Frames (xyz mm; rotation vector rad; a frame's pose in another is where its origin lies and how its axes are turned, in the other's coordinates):
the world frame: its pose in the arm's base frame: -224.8 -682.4 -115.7 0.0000 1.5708 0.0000
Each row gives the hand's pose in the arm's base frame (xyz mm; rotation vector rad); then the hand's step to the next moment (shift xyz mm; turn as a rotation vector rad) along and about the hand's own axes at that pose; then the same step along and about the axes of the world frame.
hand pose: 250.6 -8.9 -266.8 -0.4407 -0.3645 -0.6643
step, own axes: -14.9 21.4 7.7 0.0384 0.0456 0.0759
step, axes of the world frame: 6.1 26.4 1.8 -0.0694 0.0505 0.0442
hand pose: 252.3 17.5 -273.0 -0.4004 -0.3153 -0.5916
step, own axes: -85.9 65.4 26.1 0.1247 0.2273 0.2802
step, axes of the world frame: 29.0 101.9 -33.2 -0.2332 0.2391 0.1848
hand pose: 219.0 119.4 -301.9 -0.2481 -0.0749 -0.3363
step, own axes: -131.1 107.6 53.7 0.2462 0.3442 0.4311
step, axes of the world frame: -12.4 153.5 -89.0 -0.3663 0.3456 0.3337
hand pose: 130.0 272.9 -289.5 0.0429 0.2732 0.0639
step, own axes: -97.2 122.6 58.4 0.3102 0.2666 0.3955
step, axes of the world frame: -88.5 113.6 -84.6 -0.3109 0.2739 0.3900
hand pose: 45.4 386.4 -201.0 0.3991 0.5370 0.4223
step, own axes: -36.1 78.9 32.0 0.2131 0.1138 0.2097
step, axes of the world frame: -76.5 40.9 -32.0 -0.1324 0.1455 0.2523
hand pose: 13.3 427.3 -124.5 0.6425 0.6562 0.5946
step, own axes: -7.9 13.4 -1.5 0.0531 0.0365 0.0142
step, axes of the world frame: -11.3 4.0 -10.1 -0.0151 0.0547 0.0336
